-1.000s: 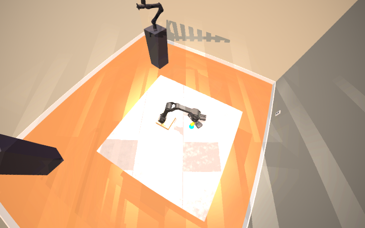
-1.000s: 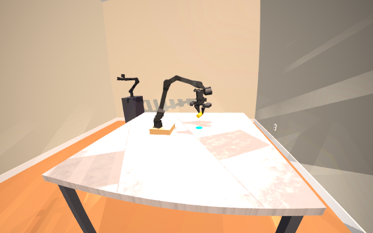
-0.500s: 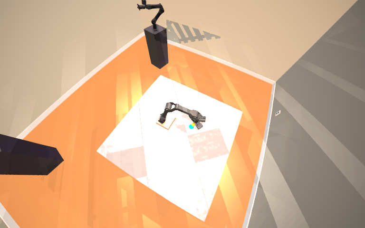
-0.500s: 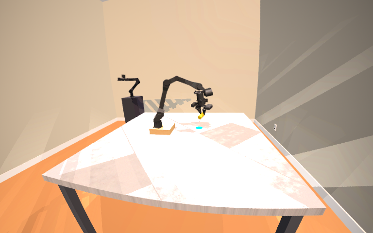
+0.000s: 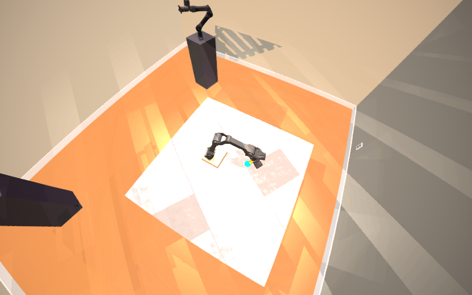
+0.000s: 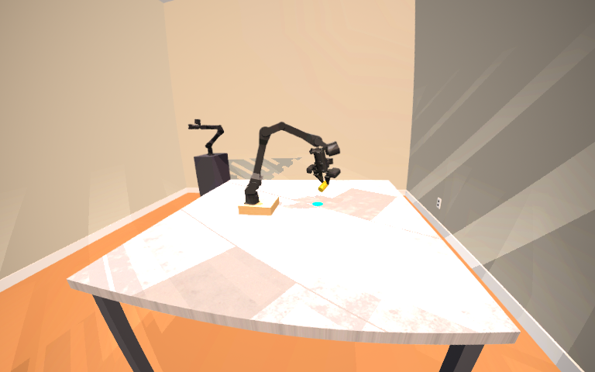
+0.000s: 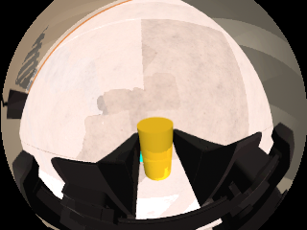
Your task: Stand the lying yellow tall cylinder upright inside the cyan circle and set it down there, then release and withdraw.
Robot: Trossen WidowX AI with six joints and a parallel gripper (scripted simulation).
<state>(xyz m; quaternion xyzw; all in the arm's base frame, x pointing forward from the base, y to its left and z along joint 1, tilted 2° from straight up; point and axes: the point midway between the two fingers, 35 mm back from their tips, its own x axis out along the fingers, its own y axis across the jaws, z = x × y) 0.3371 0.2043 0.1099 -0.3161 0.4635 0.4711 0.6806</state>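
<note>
Now: gripper tip 11 cm above the cyan circle, 4 cm past it and 3 cm to the left of it. The rest, counted from my gripper tip: yellow cylinder (2 cm to the right, 1 cm below, 1 cm behind).
</note>
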